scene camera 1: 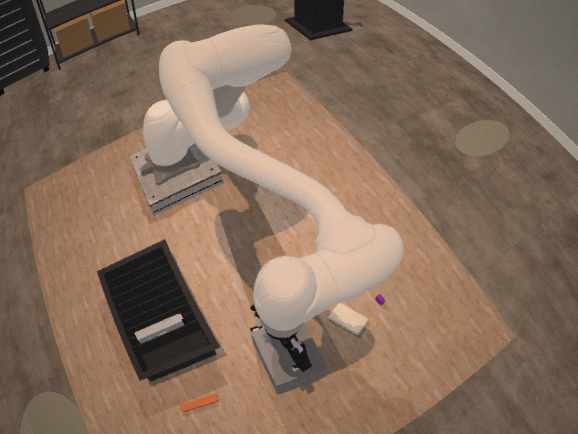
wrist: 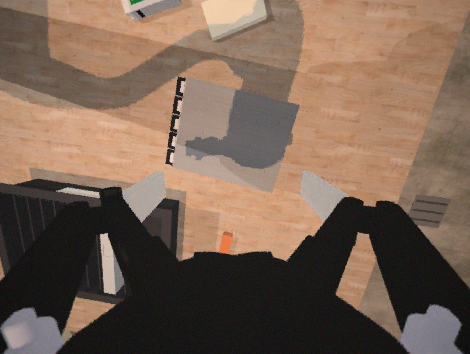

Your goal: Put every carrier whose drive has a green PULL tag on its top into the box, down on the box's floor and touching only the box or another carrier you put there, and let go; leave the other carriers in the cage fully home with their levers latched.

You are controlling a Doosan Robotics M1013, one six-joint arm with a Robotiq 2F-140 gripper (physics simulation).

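Frame: origin at the arm's base, x down, y right, z back, level; millimetres.
Seen in the pictures: gripper, between the fingertips: (scene camera 1: 279, 345) (wrist: 233, 183); arm's base, origin of its link: (scene camera 1: 171, 161).
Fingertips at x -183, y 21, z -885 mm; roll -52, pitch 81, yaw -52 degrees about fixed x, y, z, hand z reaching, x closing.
Note:
Pixels of each thing's top centre, then the offset from my fingertips to it. "spot": a spot on its surface instead.
- grey cage, centre of its top: (wrist: 227, 137) (scene camera 1: 287, 347) dx +130, dy -37, dz +27 mm
- black ribbed box, centre of its top: (scene camera 1: 151, 307) (wrist: 80, 251) dx +157, dy +262, dz +336 mm
- pale carrier, centre of its top: (wrist: 107, 263) (scene camera 1: 159, 325) dx +137, dy +262, dz +256 mm
- cream block, centre of its top: (wrist: 233, 8) (scene camera 1: 348, 317) dx +234, dy -264, dz +54 mm
- white tray with a green board, a spot on its surface: (wrist: 150, 6) spot: dx +226, dy -251, dz +210 mm
- purple piece, centre of its top: (scene camera 1: 381, 298) dx +226, dy -385, dz +53 mm
- orange bar, centre of its top: (scene camera 1: 198, 402) (wrist: 222, 255) dx +234, dy +272, dz +16 mm
The grey cage (scene camera 1: 270, 361) (wrist: 205, 112) stands on the wooden floor area, with a row of several black and white carrier fronts along one edge. Lever positions and tags cannot be made out. The black ribbed box (scene camera 1: 192, 296) (wrist: 175, 225) stands beside the cage. A pale carrier (scene camera 1: 159, 328) (wrist: 112, 272) lies in it, parallel to the ribs and partly hidden by a finger in the wrist view; no green tag shows on it. My gripper (scene camera 1: 277, 346) (wrist: 233, 183) is open and empty, high above the cage, its fingertips spread to either side in the wrist view.
A cream block (scene camera 1: 348, 319) (wrist: 236, 19) lies near the cage. A white tray with a green board (wrist: 150, 6) is cut off by the wrist view's top edge. A purple piece (scene camera 1: 380, 299) and an orange bar (scene camera 1: 199, 402) (wrist: 226, 242) lie on the wood. The robot base (scene camera 1: 187, 192) stands behind.

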